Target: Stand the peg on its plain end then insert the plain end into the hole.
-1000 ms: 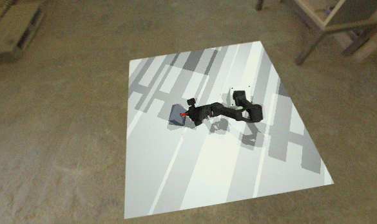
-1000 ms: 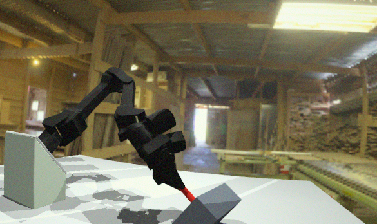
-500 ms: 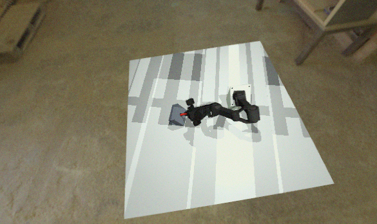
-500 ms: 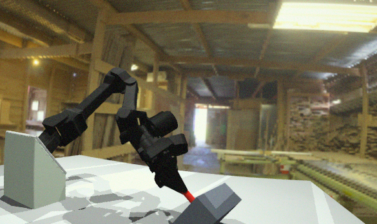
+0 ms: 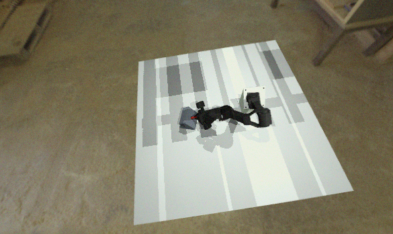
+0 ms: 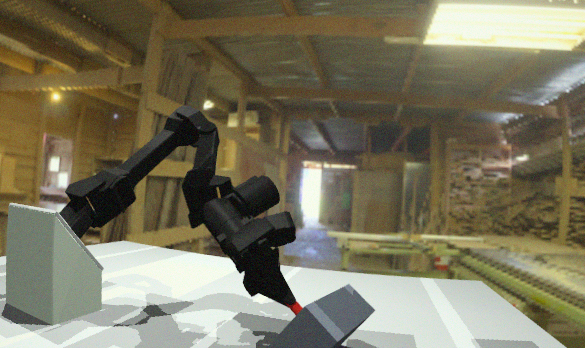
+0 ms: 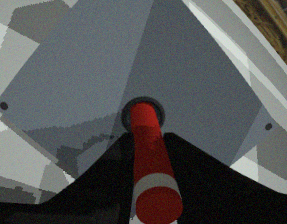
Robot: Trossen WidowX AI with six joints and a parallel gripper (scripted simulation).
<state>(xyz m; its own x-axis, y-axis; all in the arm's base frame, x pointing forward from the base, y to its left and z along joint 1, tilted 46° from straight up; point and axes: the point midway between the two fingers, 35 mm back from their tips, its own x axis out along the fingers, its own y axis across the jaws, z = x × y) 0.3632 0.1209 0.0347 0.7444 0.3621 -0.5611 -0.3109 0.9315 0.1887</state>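
Now: gripper tip 4 cm short of the dark sloped panel, 3 cm above it and 1 cm to the left of it. Also, from my gripper tip: red peg (1 cm behind, 1 cm above).
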